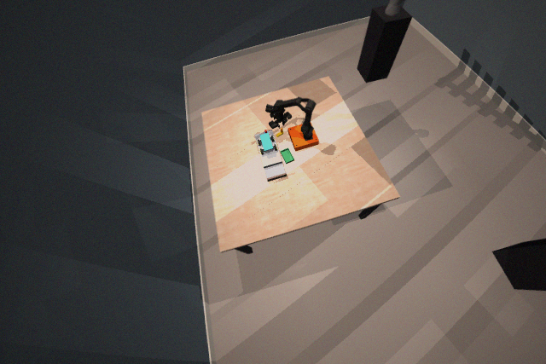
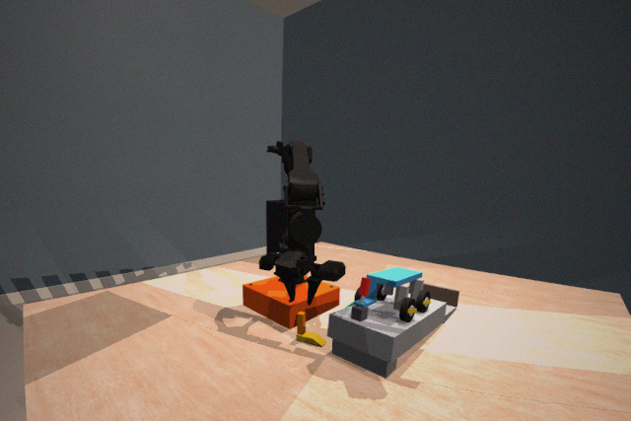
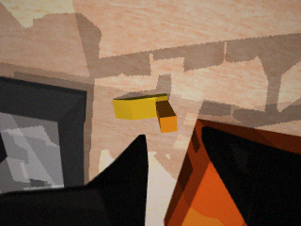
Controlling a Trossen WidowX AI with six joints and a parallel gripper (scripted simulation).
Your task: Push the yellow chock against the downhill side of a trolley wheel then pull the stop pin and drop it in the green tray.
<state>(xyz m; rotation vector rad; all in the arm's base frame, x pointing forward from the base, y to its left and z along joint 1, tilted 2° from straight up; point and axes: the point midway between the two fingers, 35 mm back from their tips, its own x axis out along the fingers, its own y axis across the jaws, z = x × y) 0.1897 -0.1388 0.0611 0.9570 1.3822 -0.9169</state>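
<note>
Now: gripper tip 70 mm above the yellow chock, 20 mm short of it and 10 mm to the right of it. From my gripper tip the other things lie so: red-headed stop pin (130 mm ahead, 50 mm to the left, 40 mm above); then blue-topped trolley (150 mm to the left, 150 mm ahead, 20 mm above); then grey ramp (150 mm to the left, 140 mm ahead, 40 mm below).
</note>
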